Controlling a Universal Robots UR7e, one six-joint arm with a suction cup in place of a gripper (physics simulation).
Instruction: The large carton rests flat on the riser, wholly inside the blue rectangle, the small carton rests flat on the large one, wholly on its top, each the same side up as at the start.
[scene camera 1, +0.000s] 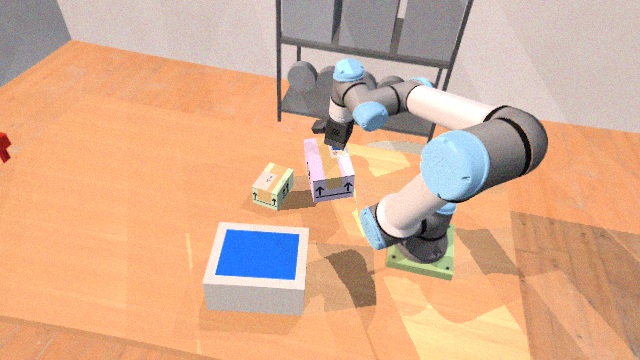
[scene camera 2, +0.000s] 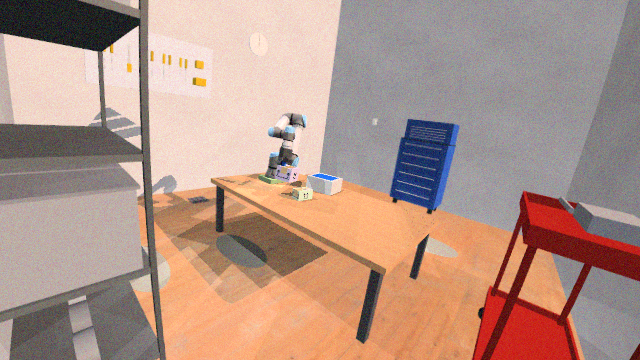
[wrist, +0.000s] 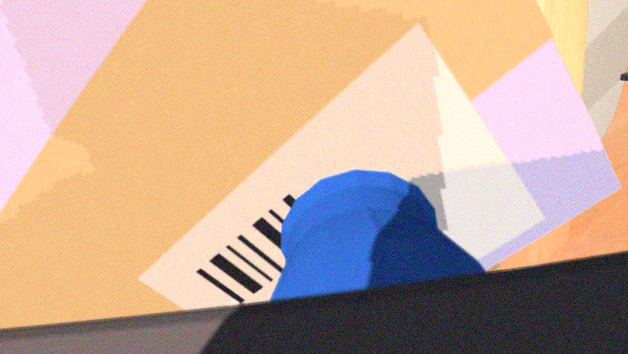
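The large carton (scene camera 1: 328, 172) (scene camera 2: 286, 173) (wrist: 175, 132) is lilac with a tan tape strip and a barcode label on top. My suction cup (scene camera 1: 334, 146) (wrist: 351, 228) presses on that label near the carton's far end and holds the carton a little above the table, arrows up. The small carton (scene camera 1: 271, 185) (scene camera 2: 301, 193), pale green with tan tape, stands upright on the table just left of it. The white riser (scene camera 1: 255, 297) (scene camera 2: 323, 186) with the blue rectangle (scene camera 1: 257, 254) (scene camera 2: 325, 176) on top stands nearer the front, with nothing on it.
The arm's green base plate (scene camera 1: 420, 268) is right of the riser. A grey shelf rack (scene camera 1: 278, 67) stands behind the table (scene camera 2: 358, 223). A blue tool cabinet (scene camera 2: 423, 165) and a red cart (scene camera 2: 577, 241) stand on the floor beyond.
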